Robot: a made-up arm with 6 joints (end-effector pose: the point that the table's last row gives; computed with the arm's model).
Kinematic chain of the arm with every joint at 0, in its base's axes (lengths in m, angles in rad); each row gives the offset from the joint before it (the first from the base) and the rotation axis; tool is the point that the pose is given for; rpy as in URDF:
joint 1: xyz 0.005 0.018 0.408 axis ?
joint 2: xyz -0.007 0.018 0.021 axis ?
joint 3: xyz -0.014 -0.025 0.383 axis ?
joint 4: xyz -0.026 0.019 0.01 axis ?
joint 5: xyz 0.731 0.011 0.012 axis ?
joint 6: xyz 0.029 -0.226 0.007 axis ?
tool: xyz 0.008 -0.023 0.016 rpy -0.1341 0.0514 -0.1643
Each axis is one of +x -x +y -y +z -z.
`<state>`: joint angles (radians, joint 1 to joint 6).
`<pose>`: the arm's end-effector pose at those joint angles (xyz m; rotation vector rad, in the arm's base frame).
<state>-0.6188 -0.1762 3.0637 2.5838 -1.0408 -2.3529</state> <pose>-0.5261 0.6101 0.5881 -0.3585 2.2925 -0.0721</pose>
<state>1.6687 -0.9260 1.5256 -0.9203 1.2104 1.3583</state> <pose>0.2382 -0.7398 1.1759 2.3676 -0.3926 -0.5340</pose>
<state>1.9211 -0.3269 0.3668 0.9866 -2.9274 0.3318</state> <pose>0.0457 0.3041 1.3646 -1.8608 1.1874 0.2859</pose>
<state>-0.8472 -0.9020 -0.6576 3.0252 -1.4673 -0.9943</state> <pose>0.4248 -0.0820 0.8873 1.8468 0.2243 2.3893</pose>
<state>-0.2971 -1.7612 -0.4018 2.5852 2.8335 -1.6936</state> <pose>-0.2470 0.3324 1.0231 -1.4395 0.8296 1.1958</pose>
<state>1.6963 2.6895 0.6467 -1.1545 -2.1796 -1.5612</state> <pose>0.1168 -0.2853 -0.4136 0.9701 -1.2262 2.2530</pose>
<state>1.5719 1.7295 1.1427 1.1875 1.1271 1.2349</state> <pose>0.0138 1.0906 0.1874 -0.5385 -2.4497 1.0796</pose>
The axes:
joint 1: +z
joint 2: +y
joint 3: -y
joint 4: -x
joint 5: -y
joint 6: -x

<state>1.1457 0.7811 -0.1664 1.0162 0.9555 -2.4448</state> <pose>0.4208 0.7637 0.2261 0.7723 1.7888 1.1100</pose>
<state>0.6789 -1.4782 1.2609 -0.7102 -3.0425 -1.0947</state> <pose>-0.6225 -0.7185 0.8365 0.0839 0.4864 0.5425</pose>
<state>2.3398 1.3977 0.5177 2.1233 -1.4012 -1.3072</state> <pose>-0.7635 0.6486 0.1124 -0.9659 -1.0213 0.7804</pose>
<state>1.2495 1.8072 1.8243 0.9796 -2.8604 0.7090</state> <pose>0.4653 0.9655 0.5415 -2.1438 2.0382 -0.1047</pose>
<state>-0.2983 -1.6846 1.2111 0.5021 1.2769 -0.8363</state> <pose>-1.1182 0.1777 0.3824 1.0292 2.2065 -0.5011</pose>
